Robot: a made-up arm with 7 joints. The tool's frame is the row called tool.
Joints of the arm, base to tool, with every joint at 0 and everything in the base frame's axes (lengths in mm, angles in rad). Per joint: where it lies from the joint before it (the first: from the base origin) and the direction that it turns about. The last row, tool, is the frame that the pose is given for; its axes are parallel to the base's.
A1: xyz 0 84.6 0 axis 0 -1 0
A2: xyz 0 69.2 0 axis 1 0 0
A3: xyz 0 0 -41.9 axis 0 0 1
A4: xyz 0 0 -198.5 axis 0 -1 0
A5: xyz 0 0 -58.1 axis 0 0 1
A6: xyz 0 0 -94.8 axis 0 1 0
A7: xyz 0 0 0 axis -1 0 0
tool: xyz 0 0 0
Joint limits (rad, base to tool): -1.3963..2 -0.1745..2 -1.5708..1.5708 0..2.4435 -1.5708..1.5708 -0.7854..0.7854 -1.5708..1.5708
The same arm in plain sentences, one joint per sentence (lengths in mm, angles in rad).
The arm has seven revolute joints in a row. What follows holds with every joint at zero, and every direction is one of the base frame's. The first joint sits 84.6 mm along +y from the base frame's origin and turns about -y, from -1.3963 to 2.0000 rad. The second joint sits 69.2 mm along +y from the first joint and turns about +x, from -0.1745 to 2.0000 rad. The third joint sits 41.9 mm along -z from the second joint and turns about +z, from -1.5708 to 1.5708 rad. The fourth joint sits 198.5 mm along -z from the third joint and turns about -y, from 0.0000 to 2.4435 rad. The fifth joint sits 58.1 mm along -z from the fourth joint and turns about +z, from -1.5708 to 1.5708 rad. The sixth joint sits 94.8 mm along -z from the fifth joint and turns about +y, from -0.7854 to 0.7854 rad. The seventh joint sits at the same point as the sixth joint and turns about -x, from -1.5708 to 1.5708 rad. The tool frame, which is the frame that the pose is given for, sits at the same point as the seventh joint; its axes are parallel to the base frame's.
